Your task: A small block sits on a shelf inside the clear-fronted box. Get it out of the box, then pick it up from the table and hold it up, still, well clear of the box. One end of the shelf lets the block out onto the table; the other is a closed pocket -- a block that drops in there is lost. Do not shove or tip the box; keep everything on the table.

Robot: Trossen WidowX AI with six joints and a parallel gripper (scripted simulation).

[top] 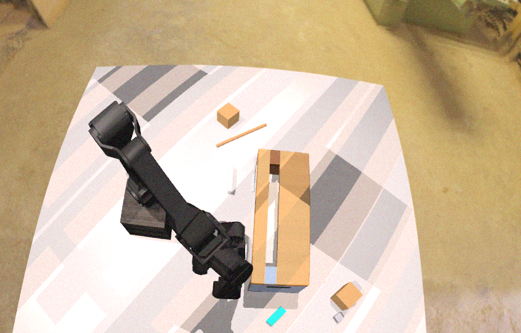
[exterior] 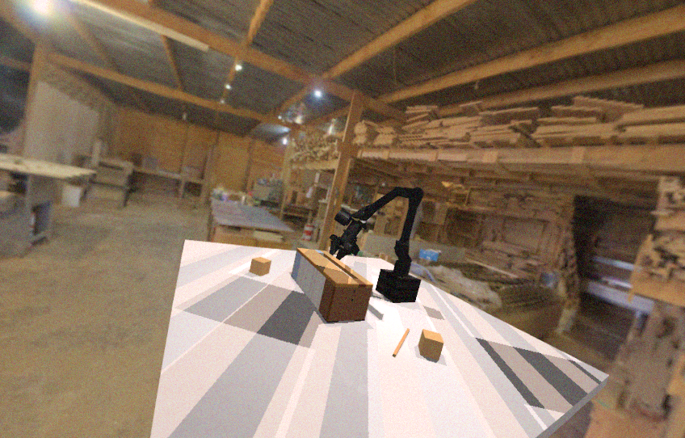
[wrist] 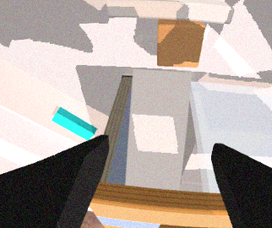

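Right now my gripper tip is 3 cm past the small block, 1 cm to the right of it and 9 cm above it. From my gripper tip the other things lie so: cyan piece: 11 cm ahead, 11 cm to the right, 10 cm below; then small grey block: 29 cm ahead, 10 cm to the right, 10 cm below; then tan box: 4 cm ahead, 15 cm to the left, 4 cm below.
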